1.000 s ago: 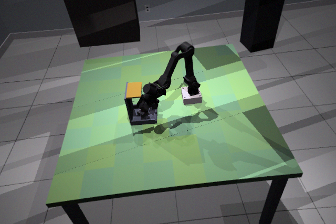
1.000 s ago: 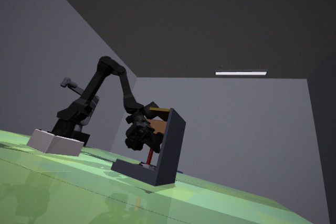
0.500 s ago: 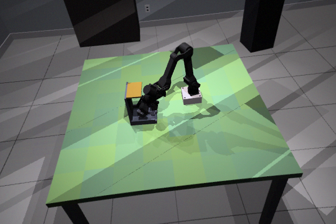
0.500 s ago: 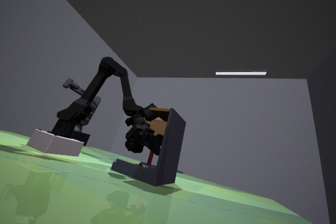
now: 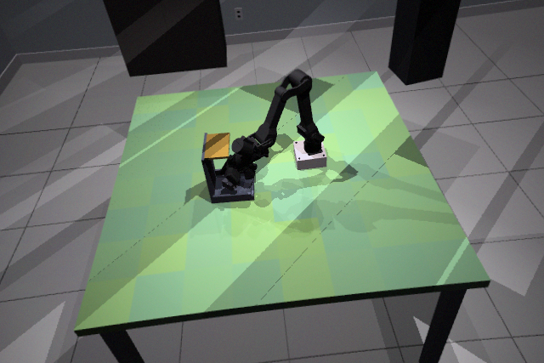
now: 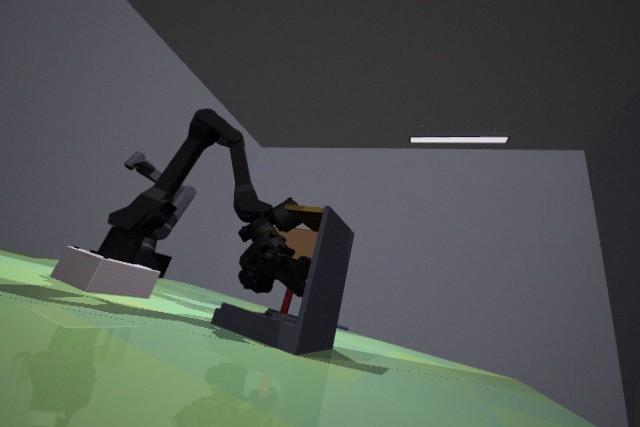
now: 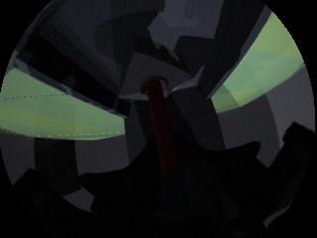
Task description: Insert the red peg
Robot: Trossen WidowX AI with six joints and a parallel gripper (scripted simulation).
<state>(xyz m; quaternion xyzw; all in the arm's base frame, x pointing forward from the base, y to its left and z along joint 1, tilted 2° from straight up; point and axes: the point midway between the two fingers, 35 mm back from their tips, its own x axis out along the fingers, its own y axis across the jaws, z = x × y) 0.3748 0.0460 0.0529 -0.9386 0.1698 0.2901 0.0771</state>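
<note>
Now: gripper tip 3 cm past the red peg, 1 cm to the right of it and 1 cm above it. From my gripper tip the other things lie so: orange roof (1 cm behind, 1 cm to the left, 15 cm above); back wall (4 cm ahead, 4 cm above).
</note>
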